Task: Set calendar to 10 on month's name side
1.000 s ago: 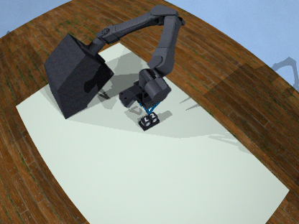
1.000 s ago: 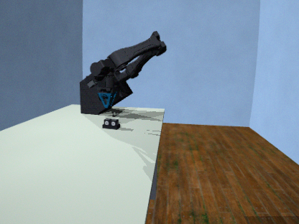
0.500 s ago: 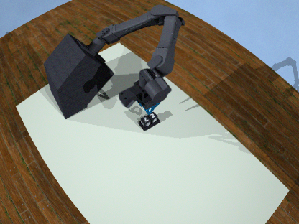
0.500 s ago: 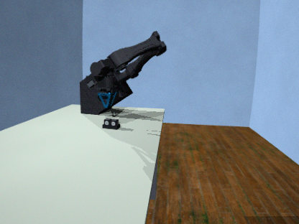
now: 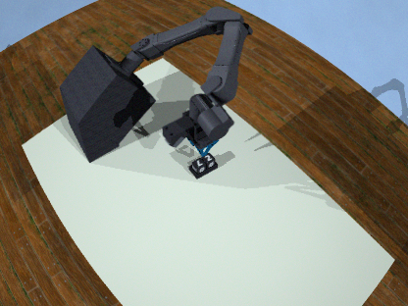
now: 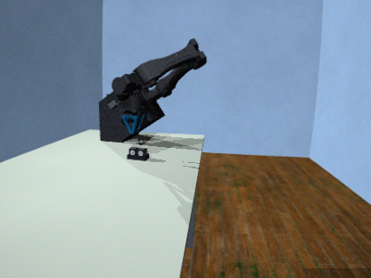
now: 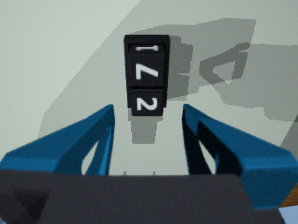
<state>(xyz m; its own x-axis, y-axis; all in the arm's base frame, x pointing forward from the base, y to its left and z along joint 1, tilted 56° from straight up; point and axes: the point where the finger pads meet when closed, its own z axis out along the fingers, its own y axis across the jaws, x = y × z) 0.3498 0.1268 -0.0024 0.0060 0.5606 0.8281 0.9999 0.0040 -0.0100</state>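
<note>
My gripper is now 2 cm to the right of the black tray and 10 cm above it.
</note>
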